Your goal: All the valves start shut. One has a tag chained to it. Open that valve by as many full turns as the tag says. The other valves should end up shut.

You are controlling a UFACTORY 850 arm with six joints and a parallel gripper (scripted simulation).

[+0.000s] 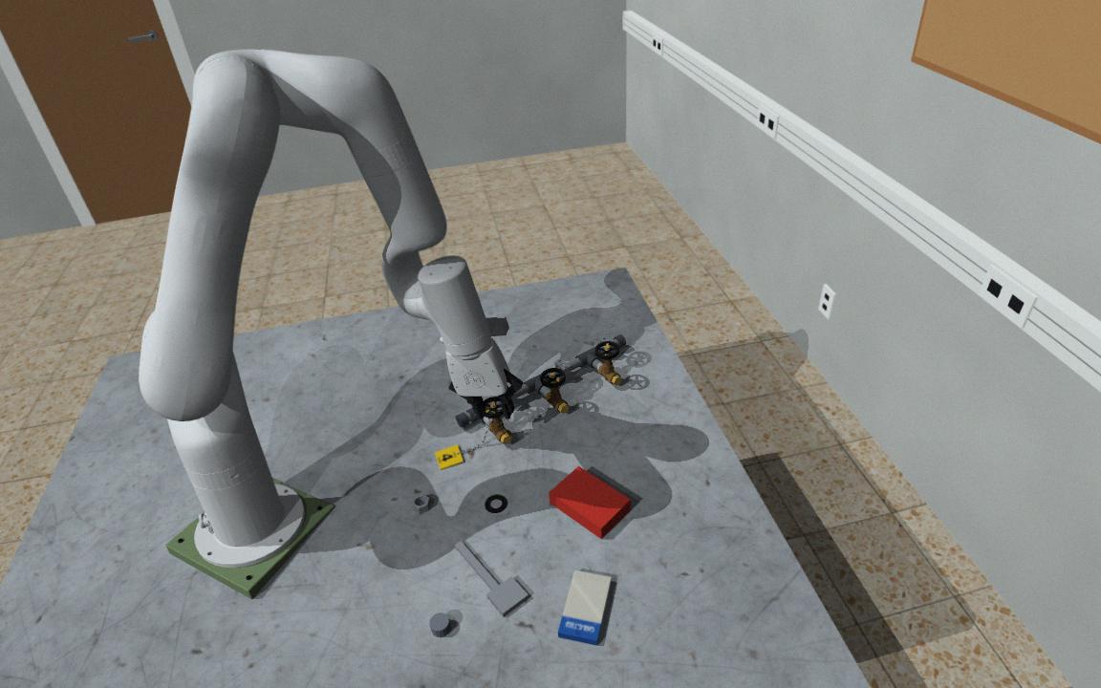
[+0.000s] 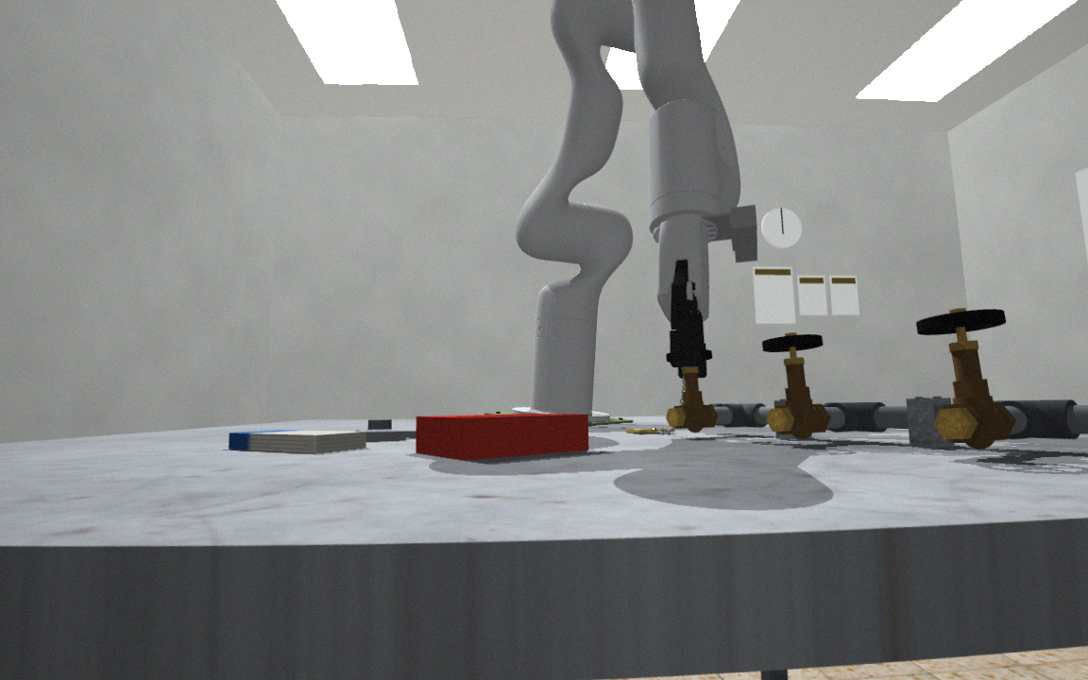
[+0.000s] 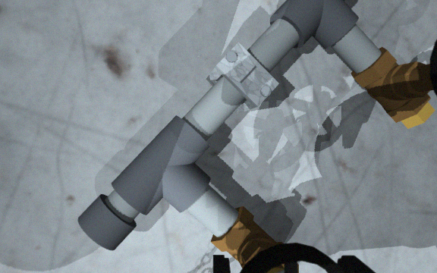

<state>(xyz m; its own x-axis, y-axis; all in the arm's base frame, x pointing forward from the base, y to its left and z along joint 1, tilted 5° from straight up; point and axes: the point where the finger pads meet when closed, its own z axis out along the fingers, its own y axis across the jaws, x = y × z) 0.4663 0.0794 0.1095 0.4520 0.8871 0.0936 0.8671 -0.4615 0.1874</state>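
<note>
My hand is 90 mm past the yellow tag, 90 mm above it and 20 mm to the left of it. From my hand the other things lie so: black washer 160 mm to the right, 90 mm below, 30 mm behind; red block 210 mm to the right, 130 mm ahead, 80 mm below; grey nut 170 mm behind, 120 mm to the right, 80 mm below.
</note>
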